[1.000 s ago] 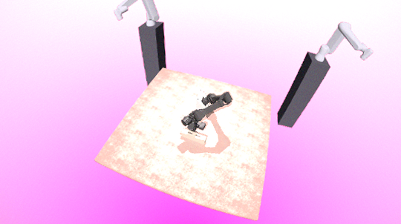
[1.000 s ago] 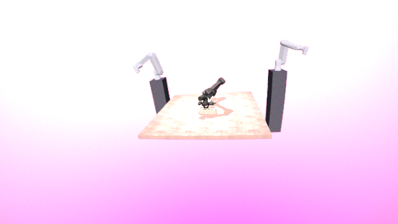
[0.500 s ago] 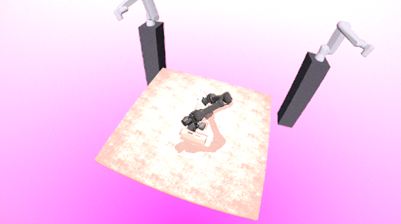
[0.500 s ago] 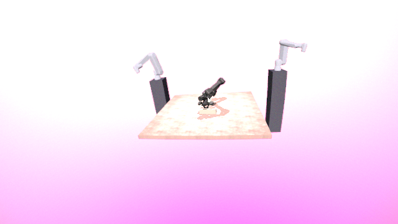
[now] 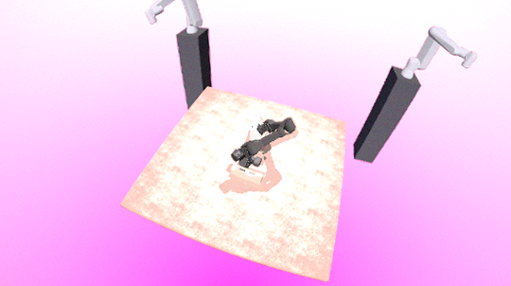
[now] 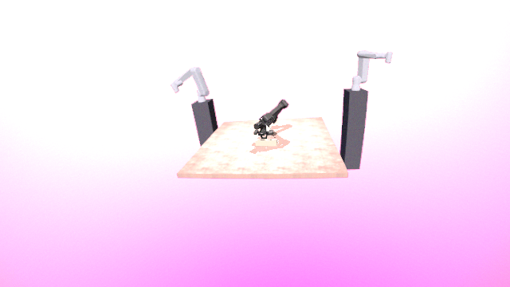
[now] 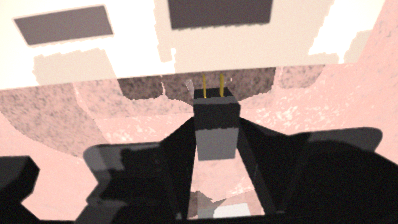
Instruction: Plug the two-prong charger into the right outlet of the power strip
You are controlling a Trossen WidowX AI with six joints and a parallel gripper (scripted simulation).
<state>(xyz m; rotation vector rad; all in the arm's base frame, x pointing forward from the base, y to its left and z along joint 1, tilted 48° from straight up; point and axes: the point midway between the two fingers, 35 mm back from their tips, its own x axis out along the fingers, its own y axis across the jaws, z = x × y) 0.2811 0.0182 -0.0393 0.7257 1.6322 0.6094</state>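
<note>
My gripper tip is 20 mm short of the grey charger and 10 mm below it.
</note>
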